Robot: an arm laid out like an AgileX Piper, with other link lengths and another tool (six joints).
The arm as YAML. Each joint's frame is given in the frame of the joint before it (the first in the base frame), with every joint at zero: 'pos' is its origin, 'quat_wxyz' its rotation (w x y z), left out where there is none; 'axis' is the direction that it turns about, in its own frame. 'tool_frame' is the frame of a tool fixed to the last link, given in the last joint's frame.
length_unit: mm
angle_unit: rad
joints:
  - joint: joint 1
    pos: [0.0, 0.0, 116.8]
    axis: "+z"
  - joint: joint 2
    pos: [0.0, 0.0, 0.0]
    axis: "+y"
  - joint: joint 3
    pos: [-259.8, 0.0, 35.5]
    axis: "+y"
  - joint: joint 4
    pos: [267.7, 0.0, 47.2]
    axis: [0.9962, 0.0, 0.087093]
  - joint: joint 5
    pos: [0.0, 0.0, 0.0]
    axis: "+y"
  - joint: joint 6
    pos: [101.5, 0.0, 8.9]
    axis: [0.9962, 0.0, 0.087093]
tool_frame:
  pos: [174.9, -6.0, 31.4]
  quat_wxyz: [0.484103, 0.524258, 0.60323, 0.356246]
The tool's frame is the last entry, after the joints.
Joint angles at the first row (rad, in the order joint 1, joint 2, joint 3, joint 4, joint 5, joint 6):
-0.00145 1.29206 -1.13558 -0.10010 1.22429 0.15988
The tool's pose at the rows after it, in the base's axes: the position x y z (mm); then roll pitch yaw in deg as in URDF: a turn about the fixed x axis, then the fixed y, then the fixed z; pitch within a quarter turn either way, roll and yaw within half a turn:
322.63, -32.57, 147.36, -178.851, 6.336, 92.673
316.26, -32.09, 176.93, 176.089, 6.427, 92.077
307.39, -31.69, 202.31, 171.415, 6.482, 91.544
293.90, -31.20, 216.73, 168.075, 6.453, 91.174
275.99, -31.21, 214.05, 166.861, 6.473, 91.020
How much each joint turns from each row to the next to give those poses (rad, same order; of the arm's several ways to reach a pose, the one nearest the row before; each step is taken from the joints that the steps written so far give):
-0.00001 -0.08888 0.00000 0.00817 0.00421 -0.00001
0.00000 -0.09581 -0.00001 0.00213 0.00810 0.00000
-0.00001 -0.09195 0.00640 0.00169 0.00452 -0.00003
0.00005 -0.09116 0.02946 0.00190 0.00383 0.00007
-0.00003 -0.09053 0.06580 0.00002 0.00368 -0.00003

